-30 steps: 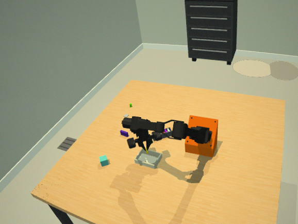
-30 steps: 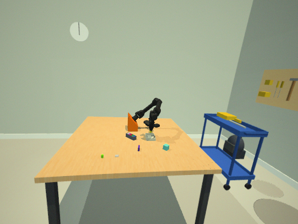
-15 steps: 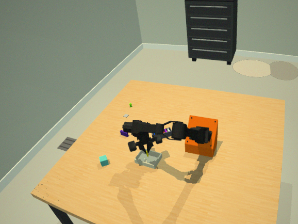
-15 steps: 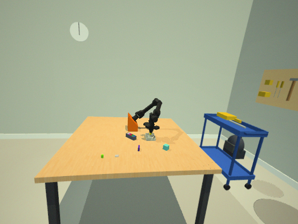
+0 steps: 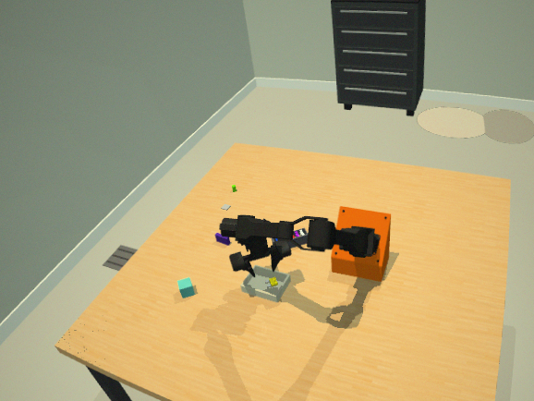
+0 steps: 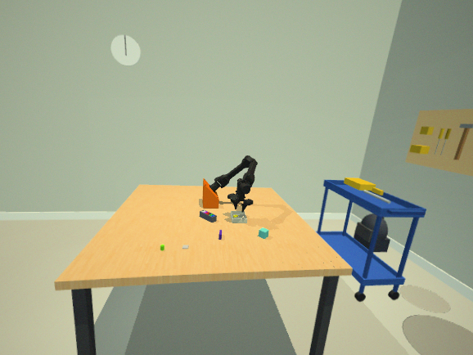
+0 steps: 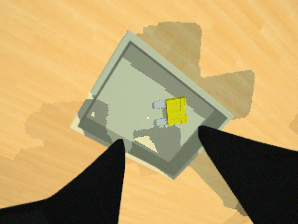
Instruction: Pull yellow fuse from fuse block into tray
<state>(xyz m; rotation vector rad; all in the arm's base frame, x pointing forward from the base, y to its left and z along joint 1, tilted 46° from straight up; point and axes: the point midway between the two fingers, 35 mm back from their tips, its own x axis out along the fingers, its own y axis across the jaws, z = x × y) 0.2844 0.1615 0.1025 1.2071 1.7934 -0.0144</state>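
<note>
My gripper tip is 20 mm past the yellow fuse, 10 mm to the left of it and 50 mm above it. Also, from my gripper tip: tray: 60 mm below.
</note>
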